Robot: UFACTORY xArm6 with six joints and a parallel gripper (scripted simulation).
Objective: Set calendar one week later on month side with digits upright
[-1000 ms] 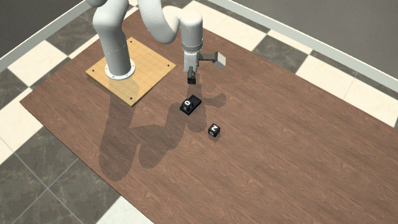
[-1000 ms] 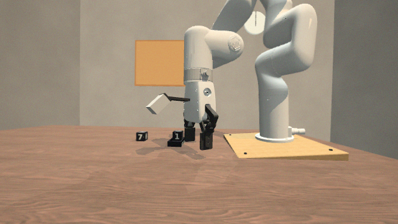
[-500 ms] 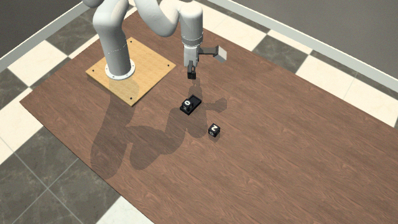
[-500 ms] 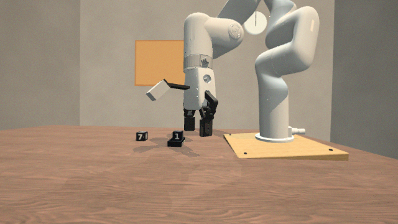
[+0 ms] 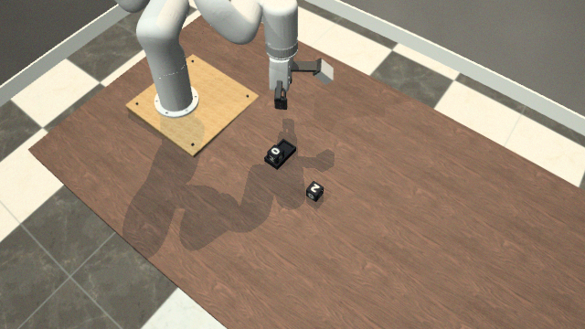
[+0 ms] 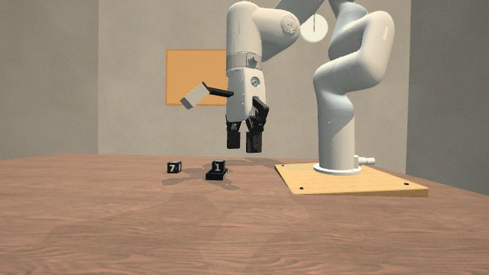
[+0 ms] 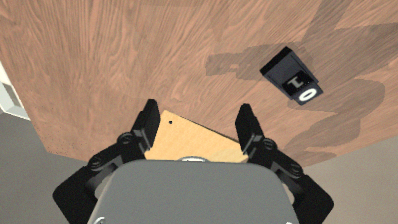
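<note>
My hand is 11 cm to the left of the black cube, 10 cm short of it and 7 cm above it. The rest, counted from my hand: black tray 10 cm to the right, 10 cm ahead, 9 cm below.
</note>
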